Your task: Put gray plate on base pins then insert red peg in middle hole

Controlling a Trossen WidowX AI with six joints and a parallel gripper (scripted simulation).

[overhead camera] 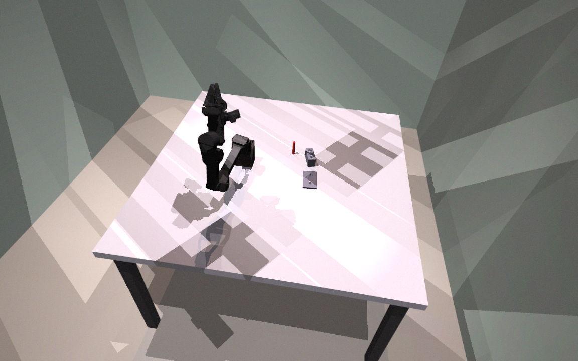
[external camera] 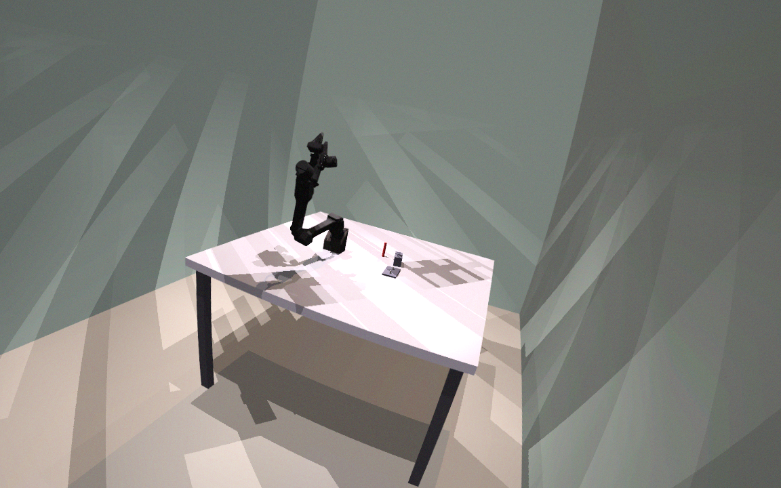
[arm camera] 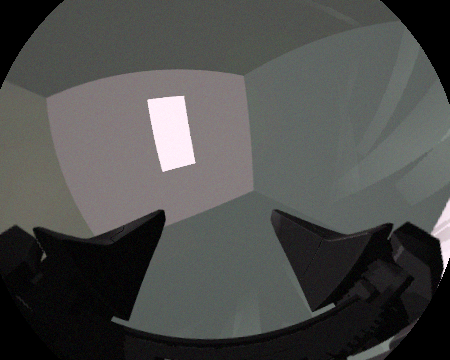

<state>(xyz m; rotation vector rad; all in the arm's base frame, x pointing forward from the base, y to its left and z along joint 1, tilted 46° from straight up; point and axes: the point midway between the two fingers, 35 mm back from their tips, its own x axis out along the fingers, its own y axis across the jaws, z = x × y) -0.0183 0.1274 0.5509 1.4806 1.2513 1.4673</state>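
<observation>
The gray plate is 340 mm ahead of my gripper tip, 370 mm to the left of it and 560 mm below it. From my gripper tip the other things lie so: red peg 250 mm ahead, 420 mm to the left, 560 mm below; base 360 mm ahead, 230 mm to the left, 590 mm below.
</observation>
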